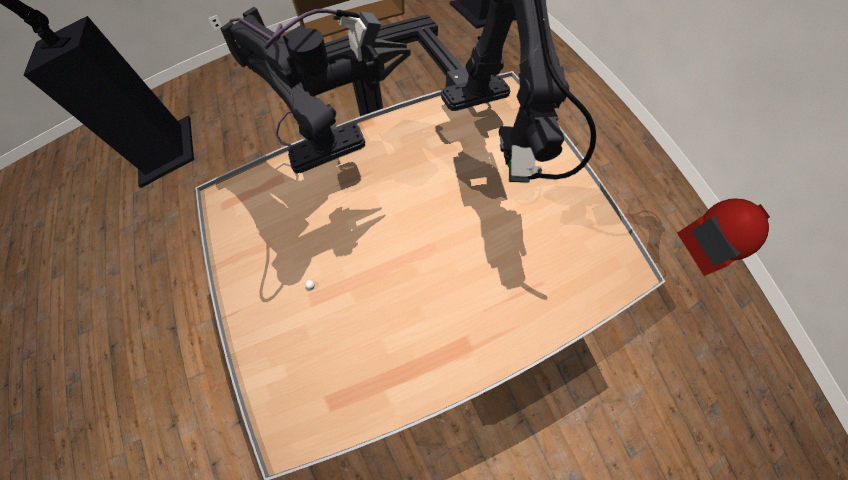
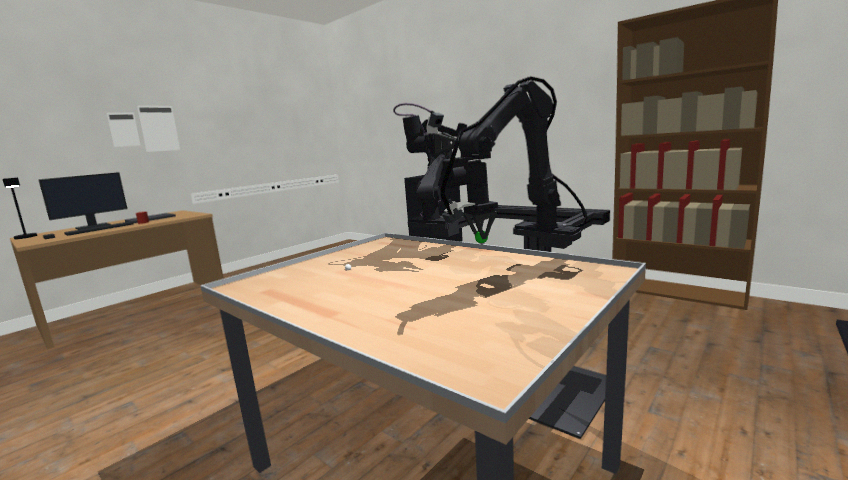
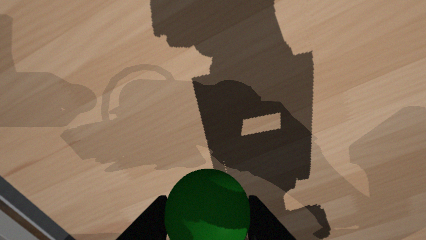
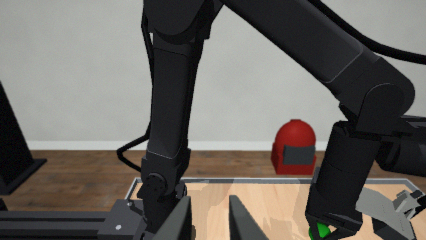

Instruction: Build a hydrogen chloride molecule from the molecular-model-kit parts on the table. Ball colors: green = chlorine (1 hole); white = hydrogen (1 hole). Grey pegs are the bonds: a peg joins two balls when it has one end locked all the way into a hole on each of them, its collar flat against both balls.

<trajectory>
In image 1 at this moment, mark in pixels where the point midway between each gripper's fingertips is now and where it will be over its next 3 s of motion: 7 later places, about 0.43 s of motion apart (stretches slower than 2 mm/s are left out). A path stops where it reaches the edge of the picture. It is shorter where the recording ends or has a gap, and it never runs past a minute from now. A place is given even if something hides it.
The left gripper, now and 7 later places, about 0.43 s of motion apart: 513, 162; 512, 162; 512, 163; 501, 159; 490, 153; 479, 140; 466, 120; 453, 98
The right gripper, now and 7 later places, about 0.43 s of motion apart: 408, 49; 413, 61; 422, 88; 424, 130; 414, 179; 394, 223; 372, 252; 347, 271
</trajectory>
